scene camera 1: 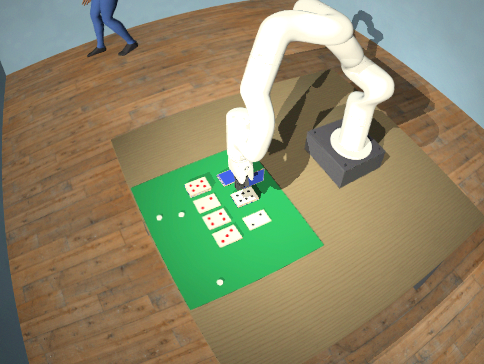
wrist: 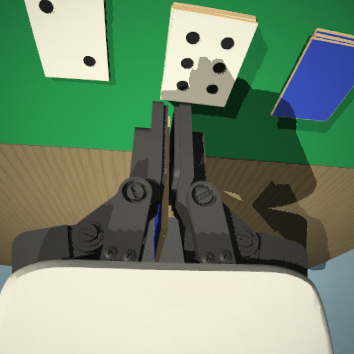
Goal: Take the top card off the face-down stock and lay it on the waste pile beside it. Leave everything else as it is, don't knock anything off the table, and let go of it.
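Note:
The face-down stock [scene camera 1: 226, 177] [wrist: 316, 80] is a small pile of blue-backed cards on the green mat. The waste pile [scene camera 1: 244, 197] [wrist: 204, 52], face up with black pips, lies beside it. My gripper [scene camera 1: 242, 185] [wrist: 167, 122] is shut on a blue-backed card [scene camera 1: 258, 177] [wrist: 157, 227], which stands tilted on edge between the fingers and sticks out toward the robot base. The fingertips are at the waste pile's near edge in the wrist view; their exact height above it is hard to tell. The fingers hide part of the held card.
A two-pip black card [scene camera 1: 257, 219] [wrist: 70, 42] lies past the waste pile. Red-pip cards [scene camera 1: 198, 186] [scene camera 1: 207, 203] [scene camera 1: 216, 218] [scene camera 1: 227, 235] form a row alongside. Small white pieces [scene camera 1: 159, 217] [scene camera 1: 181, 214] [scene camera 1: 220, 282] sit on the green mat [scene camera 1: 175, 260] [wrist: 60, 115].

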